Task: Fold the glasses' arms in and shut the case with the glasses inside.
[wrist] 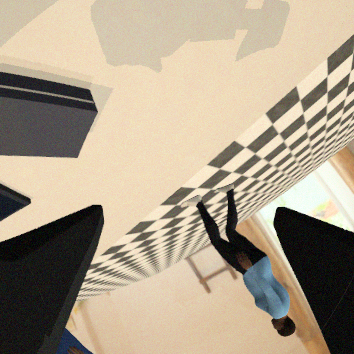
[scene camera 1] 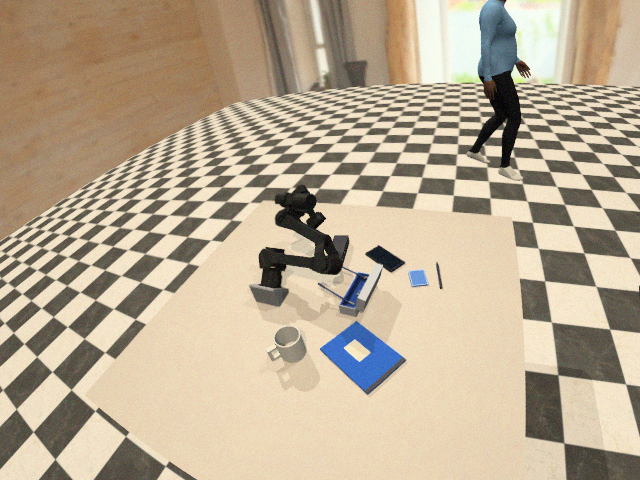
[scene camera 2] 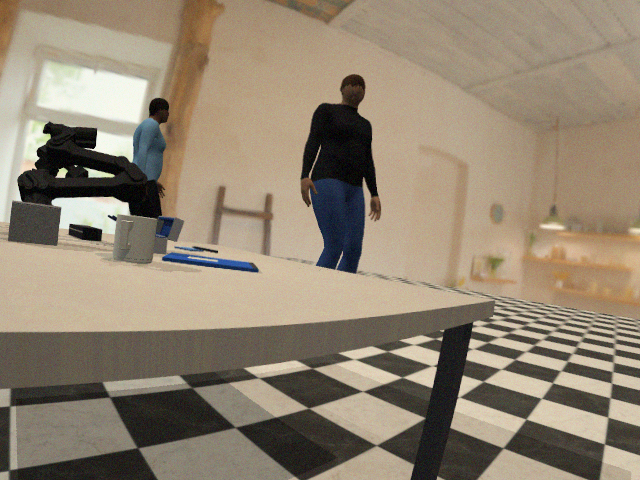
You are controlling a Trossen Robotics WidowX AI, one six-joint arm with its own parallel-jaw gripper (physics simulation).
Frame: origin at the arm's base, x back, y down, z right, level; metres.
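Seen in the pictures: gripper, between the fingertips: (wrist: 190,215) (scene camera 1: 320,210); arm's base, origin of its link: (scene camera 1: 270,286) (scene camera 2: 35,221).
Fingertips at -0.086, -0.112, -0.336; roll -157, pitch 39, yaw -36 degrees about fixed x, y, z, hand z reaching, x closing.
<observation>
Pixels of each thing's top centre, then the offset from my fingertips to it, as dx, dy, dz. "spot": a spot on its surface instead.
- glasses case, a spot on its surface: (scene camera 2: 160,244) (scene camera 1: 350,311) spot: -0.222, +0.134, +0.367
- black box, centre of its top: (scene camera 2: 85,226) (scene camera 1: 337,247) -0.076, +0.122, +0.069
- dark phone, centre of its top: (scene camera 1: 384,257) -0.266, +0.149, +0.072
- blue pad, centre of its top: (scene camera 1: 418,277) -0.407, +0.152, +0.159
- pen, centre of its top: (scene camera 1: 438,273) -0.479, +0.148, +0.131
- blue book, centre of its top: (scene camera 2: 211,260) (scene camera 1: 361,354) -0.299, +0.149, +0.507
- grey mug, a spot on its surface: (scene camera 2: 136,240) spot: -0.087, +0.115, +0.585
The glasses case (scene camera 1: 348,311) (scene camera 2: 160,244) stands open on the table, grey outside and blue inside, its lid (scene camera 1: 370,289) (scene camera 2: 176,229) tilted up on the right side. The glasses lie in the case with both thin dark-blue arms unfolded. One arm (scene camera 1: 331,292) sticks out over the case's left edge; the other arm (scene camera 1: 353,271) sticks out farther back. The lenses are too small to make out. My gripper (wrist: 190,215) is open and empty, raised above the table, behind and left of the case in scene camera 1. The case does not show in the wrist view.
A black box (scene camera 1: 340,249) (scene camera 2: 85,231) (wrist: 40,125) and a dark phone (scene camera 1: 385,257) (wrist: 11,201) lie behind the case. A blue pad (scene camera 1: 418,277) and a pen (scene camera 1: 439,275) lie right, a blue book (scene camera 1: 377,366) (scene camera 2: 232,265) in front, a grey mug (scene camera 1: 292,347) (scene camera 2: 136,240) front left.
</observation>
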